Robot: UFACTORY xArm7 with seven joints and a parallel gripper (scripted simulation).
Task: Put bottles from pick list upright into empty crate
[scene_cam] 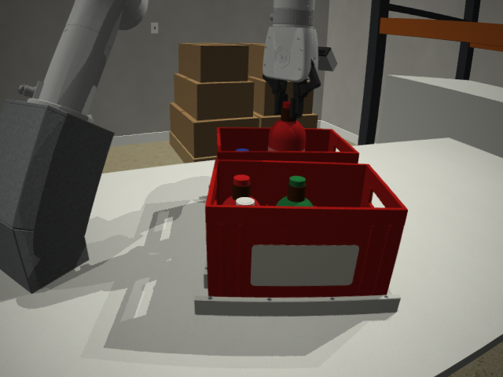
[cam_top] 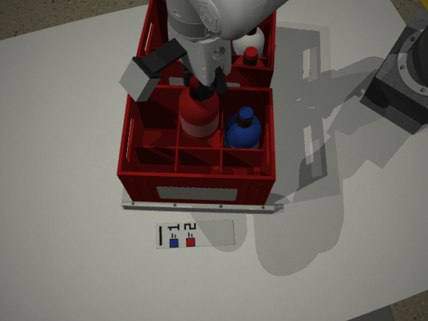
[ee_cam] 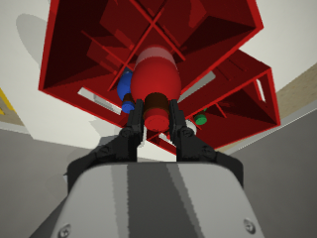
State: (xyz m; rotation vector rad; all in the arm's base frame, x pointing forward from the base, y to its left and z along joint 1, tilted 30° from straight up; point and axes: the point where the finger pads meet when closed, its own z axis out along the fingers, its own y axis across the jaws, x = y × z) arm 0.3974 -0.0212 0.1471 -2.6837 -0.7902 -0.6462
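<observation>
My hand is 70 mm above the red bottle. The rest, counted from my hand: green bottle: 170 mm below, 150 mm to the right, 20 mm behind; then white bottle: 220 mm to the right, 170 mm below, 110 mm behind; then blue bottle: 170 mm below, 90 mm behind, 10 mm to the left.
</observation>
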